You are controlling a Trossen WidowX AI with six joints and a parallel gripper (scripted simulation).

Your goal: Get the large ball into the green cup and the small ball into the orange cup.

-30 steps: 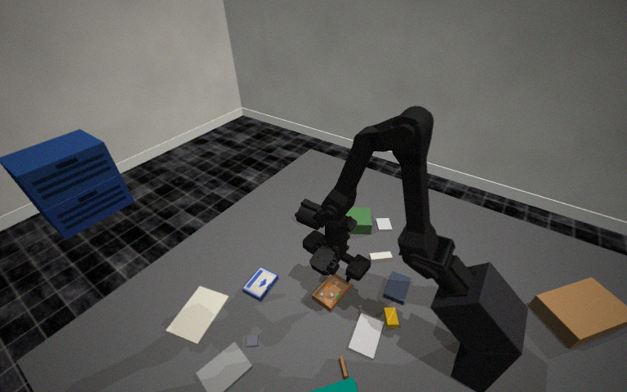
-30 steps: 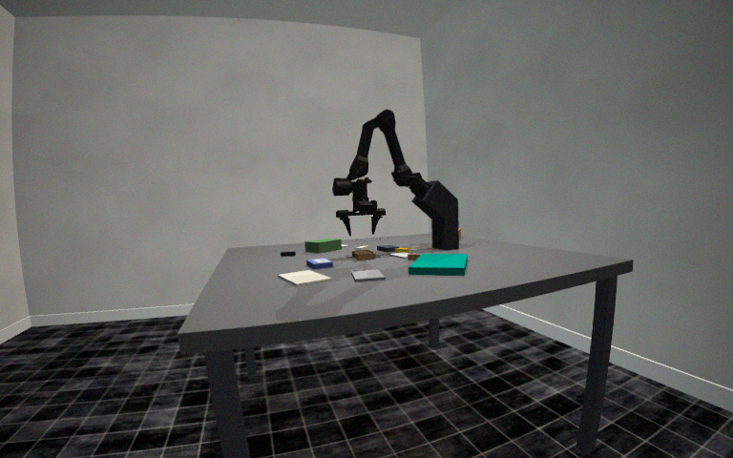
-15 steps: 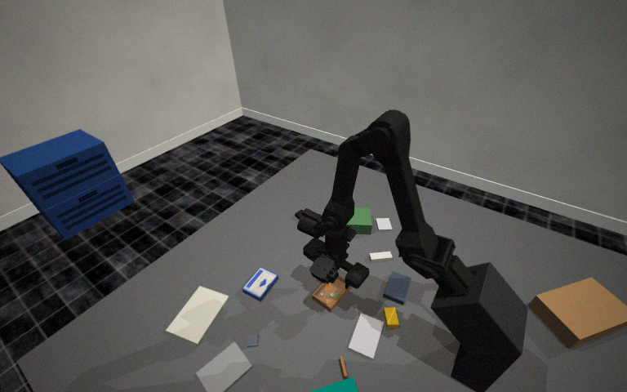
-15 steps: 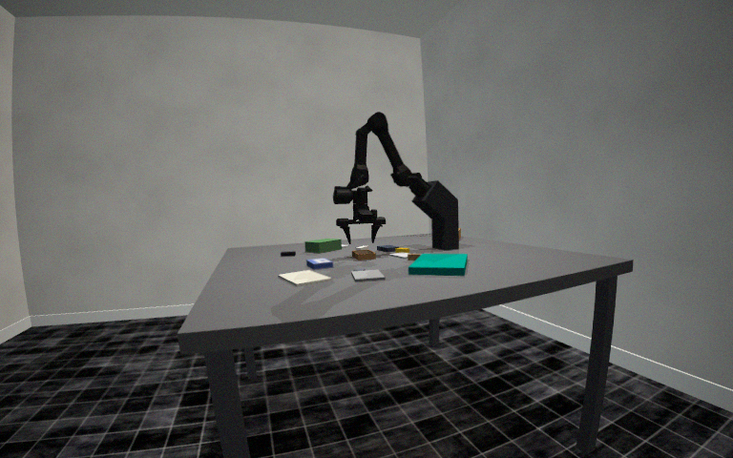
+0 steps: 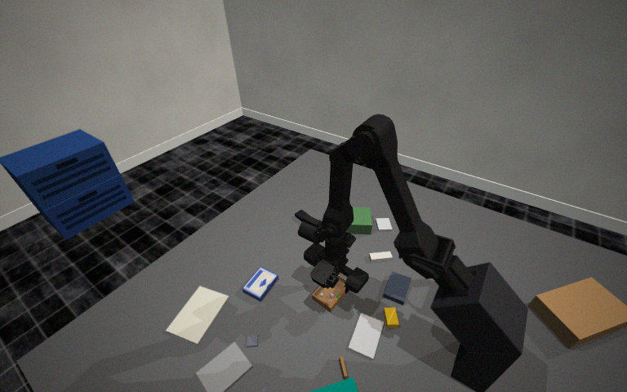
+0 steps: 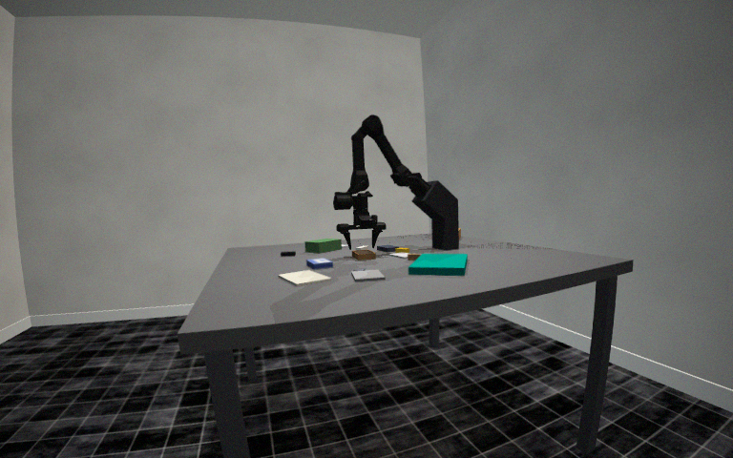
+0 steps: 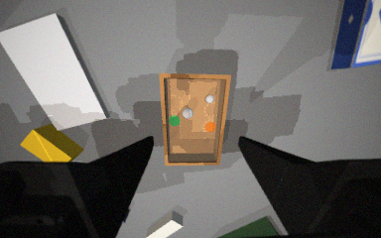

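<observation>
Right now the wooden puzzle is 60 mm below my hand and 10 mm to the left of it. The rest, counted from my hand: slate-blue block 140 mm behind, 130 mm to the right, 60 mm below; yellow block 180 mm behind, 60 mm below, 30 mm to the right; white sheet 150 mm behind, 60 mm below, 50 mm to the left.
</observation>
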